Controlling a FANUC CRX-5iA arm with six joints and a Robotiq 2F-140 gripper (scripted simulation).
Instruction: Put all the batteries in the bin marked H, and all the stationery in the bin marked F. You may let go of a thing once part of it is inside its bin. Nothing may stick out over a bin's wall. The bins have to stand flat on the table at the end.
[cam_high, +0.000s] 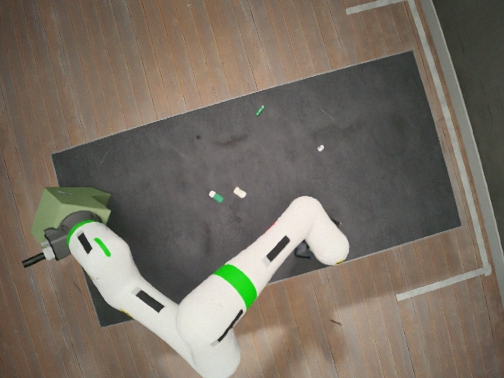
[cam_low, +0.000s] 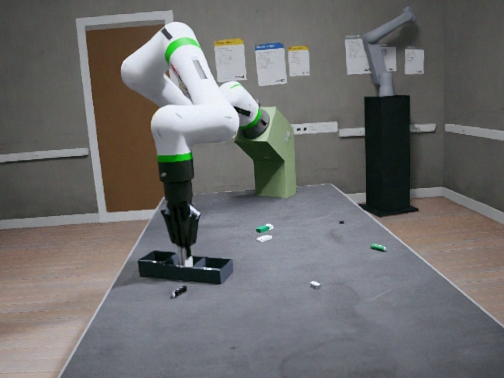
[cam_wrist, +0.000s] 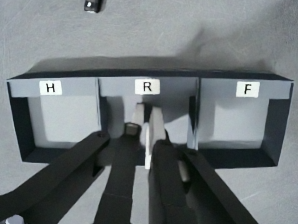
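The tray is 30 mm below my hand. The rest, counted from my hand: black battery 130 mm ahead, 40 mm to the right, 40 mm below; green-and-white block 300 mm behind, 320 mm to the left, 40 mm below; white eraser-like piece 190 mm behind, 280 mm to the left, 40 mm below.
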